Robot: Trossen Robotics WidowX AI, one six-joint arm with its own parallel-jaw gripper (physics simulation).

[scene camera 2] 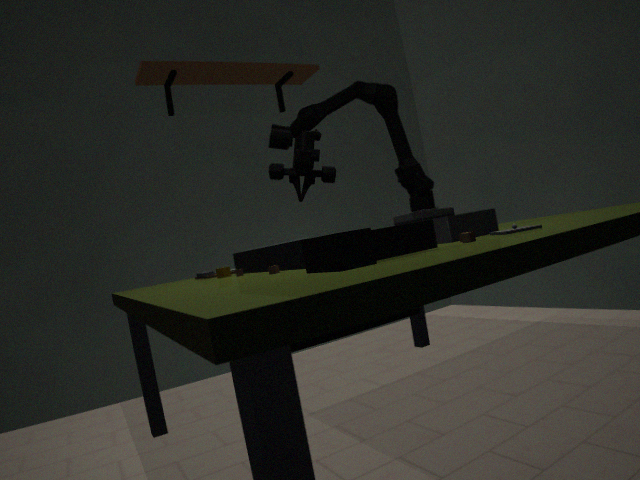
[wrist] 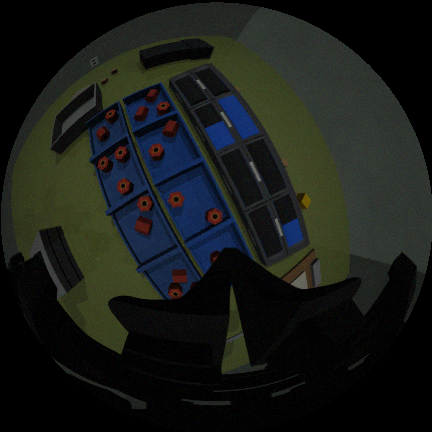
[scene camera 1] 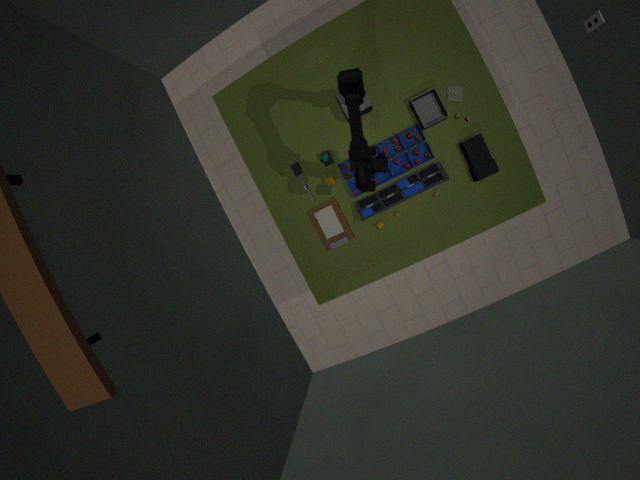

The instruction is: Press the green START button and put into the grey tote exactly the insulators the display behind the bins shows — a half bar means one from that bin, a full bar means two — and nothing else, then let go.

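Pixels of known places: gripper, between the fingertips: [scene camera 2: 300,201] [wrist: 228,253] [scene camera 1: 372,174]; arm's base, origin of its link: [scene camera 2: 424,211].
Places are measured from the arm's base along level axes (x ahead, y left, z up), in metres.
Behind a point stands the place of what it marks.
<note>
My gripper [scene camera 2: 300,199] {x 0.366, y -0.033, z 0.085 m} [wrist: 228,253] {x 0.366, y -0.033, z 0.085 m} is shut and empty, high above the bins; its tips are hidden from above. The green START button [scene camera 1: 325,157] {x 0.209, y -0.220, z -0.043 m} stands left of the bins. Blue bins [scene camera 1: 393,169] [wrist: 187,185] in two rows of four hold red-orange insulators [scene camera 1: 417,152] [wrist: 176,199], upright or lying. The display [scene camera 1: 436,171] [wrist: 265,170] is lit: in the wrist view, the nearest panel has a half bar [wrist: 292,232] {x 0.515, y -0.094, z -0.024 m} at right; the third has a half bar [wrist: 220,135] {x 0.439, y 0.099, z -0.039 m} at left and a full bar [wrist: 239,116] {x 0.478, y 0.127, z -0.023 m} at right; other cells are dark. No insulator shows in the grey tote [scene camera 1: 428,108] {x 0.129, y 0.327, z -0.078 m} [wrist: 75,116] {x 0.123, y 0.340, z -0.078 m}.
A black box [scene camera 1: 479,157] {x 0.425, y 0.481, z -0.032 m} [scene camera 2: 338,250] {x 0.511, y 0.556, z -0.053 m} [wrist: 176,52] {x 0.423, y 0.434, z -0.042 m} stands beyond the bins' far end. Yellow cubes [scene camera 1: 330,181] {x 0.328, y -0.231, z -0.045 m} [scene camera 1: 380,225] {x 0.609, y -0.057, z -0.057 m} lie beside the bins and behind the display. A brown-framed board [scene camera 1: 329,222] {x 0.523, y -0.301, z -0.072 m}, a long tool [scene camera 1: 296,168] {x 0.210, y -0.380, z -0.065 m} and a small grey plate [scene camera 1: 454,93] {x 0.097, y 0.466, z -0.072 m} also lie there.
</note>
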